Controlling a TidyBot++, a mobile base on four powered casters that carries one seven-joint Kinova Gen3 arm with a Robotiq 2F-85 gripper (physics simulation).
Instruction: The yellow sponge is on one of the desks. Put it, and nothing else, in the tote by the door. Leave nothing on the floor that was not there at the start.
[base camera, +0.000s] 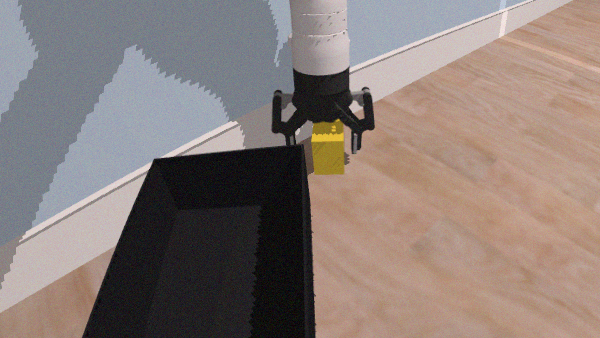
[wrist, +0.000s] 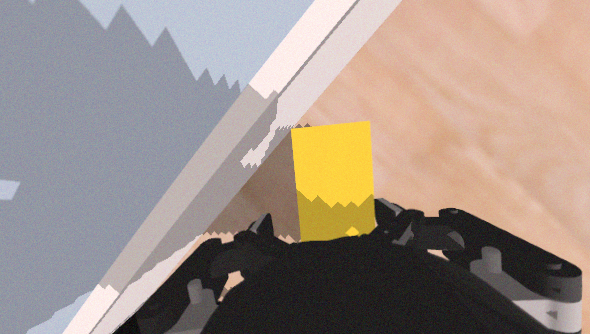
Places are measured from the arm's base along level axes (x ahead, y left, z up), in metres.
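Pixels of known places: gripper, fingertip midpoint: (base camera: 324, 152) (wrist: 322, 217).
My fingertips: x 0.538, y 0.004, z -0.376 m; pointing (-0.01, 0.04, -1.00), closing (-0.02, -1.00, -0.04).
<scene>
Behind a point stands the place of what it marks.
The yellow sponge (base camera: 328, 159) @(x 0.508, y -0.001, z -0.367 m) (wrist: 334, 160) @(x 0.587, y -0.009, z -0.334 m), a block shape, stands on the floor just past the far right corner of the black tote (base camera: 235, 175) @(x 0.449, y 0.122, z -0.335 m). The tote's visible inside holds no object. My gripper (base camera: 324, 146) @(x 0.538, y 0.004, z -0.376 m) (wrist: 322, 217) @(x 0.538, y 0.004, z -0.376 m) points down and is open over the sponge. In the base camera view one finger shows to each side of the sponge's upper part, with gaps between. In the wrist view the near end of the sponge is hidden behind the gripper's body. Whether a finger touches the sponge cannot be told.
A blue-grey wall (base camera: 175, 115) @(x 0.493, y 0.197, z -0.259 m) (wrist: 100, 130) @(x 0.609, y 0.050, z -0.262 m) with a pale baseboard (base camera: 425, 75) @(x 0.828, y -0.250, z -0.395 m) (wrist: 300, 80) @(x 0.630, y 0.002, z -0.320 m) runs diagonally behind the tote and close to the sponge. The left finger is on the wall side, near the tote's far rim. Wooden floor (base camera: 450, 200) @(x 0.432, y -0.171, z -0.396 m) (wrist: 475, 125) @(x 0.591, y -0.136, z -0.396 m) lies to the right.
</scene>
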